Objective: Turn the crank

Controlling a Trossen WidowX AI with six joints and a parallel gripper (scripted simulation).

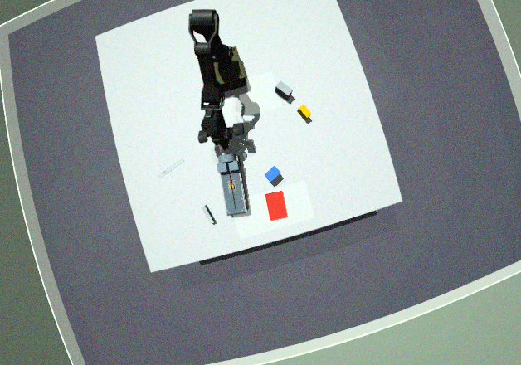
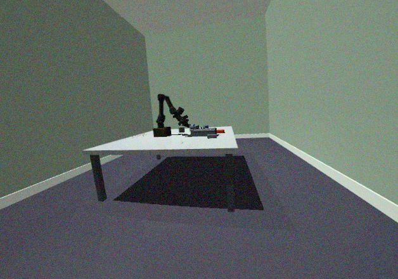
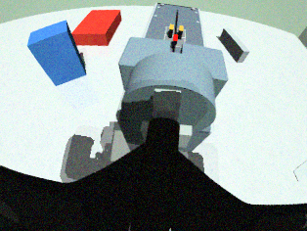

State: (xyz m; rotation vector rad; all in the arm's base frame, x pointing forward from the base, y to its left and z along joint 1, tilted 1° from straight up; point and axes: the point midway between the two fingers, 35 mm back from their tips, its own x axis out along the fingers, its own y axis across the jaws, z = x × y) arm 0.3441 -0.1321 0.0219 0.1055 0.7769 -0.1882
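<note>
The crank handle is 30 mm above my gripper tip and 20 mm behind it. From my gripper tip the other things lie so: red pointer: 140 mm ahead, 40 mm to the right, 10 mm below; blue block: 180 mm ahead, 140 mm to the left, 50 mm below; pale strip: 300 mm to the right, 90 mm below, 30 mm behind.
</note>
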